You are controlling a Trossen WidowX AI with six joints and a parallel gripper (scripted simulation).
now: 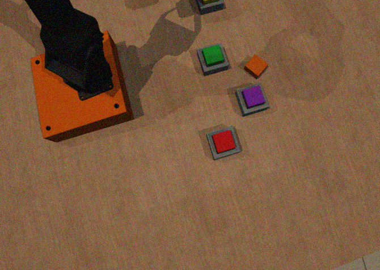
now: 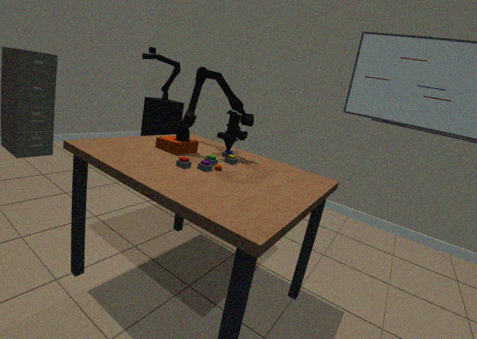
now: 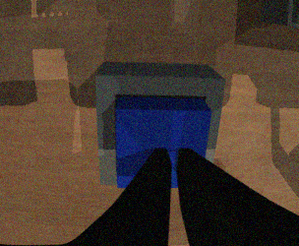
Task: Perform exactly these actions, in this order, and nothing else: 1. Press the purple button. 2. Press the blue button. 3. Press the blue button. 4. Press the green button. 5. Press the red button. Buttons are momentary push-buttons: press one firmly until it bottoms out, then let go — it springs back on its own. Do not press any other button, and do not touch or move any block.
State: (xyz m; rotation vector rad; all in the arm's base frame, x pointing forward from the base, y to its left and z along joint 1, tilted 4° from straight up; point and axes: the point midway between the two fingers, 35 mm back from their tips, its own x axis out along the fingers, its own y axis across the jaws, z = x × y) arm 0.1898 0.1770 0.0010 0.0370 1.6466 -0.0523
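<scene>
Now: gripper tip 10 mm above the blue button. Round my gripper tip: yellow button 70 mm to the right, 70 mm ahead, 10 mm below; orange block 240 mm to the right, 100 mm ahead, 30 mm below; green button 200 mm to the right, 30 mm ahead, 10 mm below.
</scene>
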